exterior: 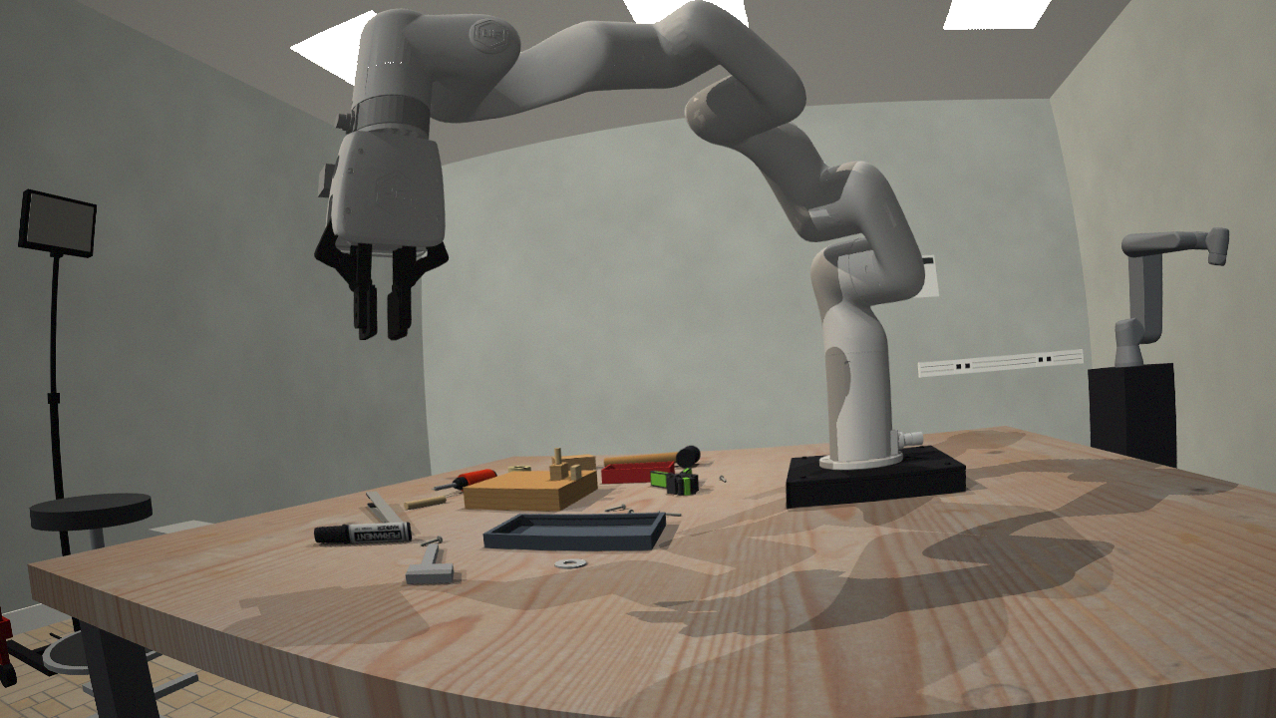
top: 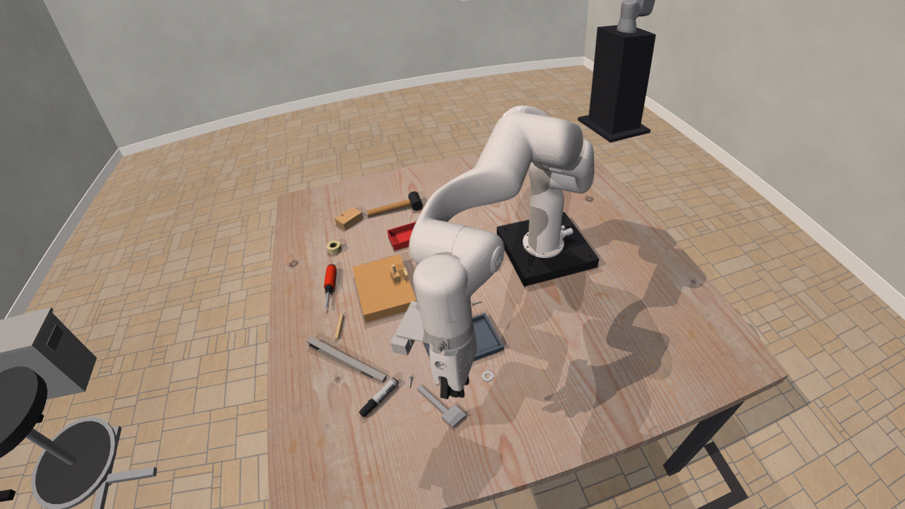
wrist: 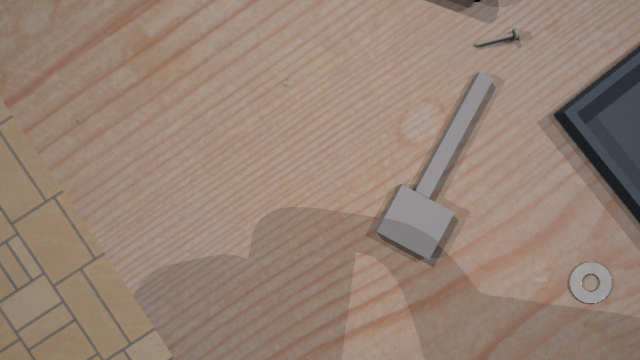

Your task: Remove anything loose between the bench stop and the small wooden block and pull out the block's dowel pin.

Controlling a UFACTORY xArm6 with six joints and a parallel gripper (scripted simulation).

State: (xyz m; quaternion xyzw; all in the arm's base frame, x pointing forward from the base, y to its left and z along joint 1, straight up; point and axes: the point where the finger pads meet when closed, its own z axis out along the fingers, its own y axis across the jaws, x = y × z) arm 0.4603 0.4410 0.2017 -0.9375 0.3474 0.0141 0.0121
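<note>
The dowel pin is 510 mm to the right of my hand, 180 mm below it and 10 mm behind it. The rest, counted from my hand: small wooden block (510 mm to the right, 190 mm below, 10 mm behind); then grey t-shaped tool (230 mm below, 80 mm to the right, 20 mm ahead); then dark tray (230 mm to the right, 230 mm below, 100 mm behind).
</note>
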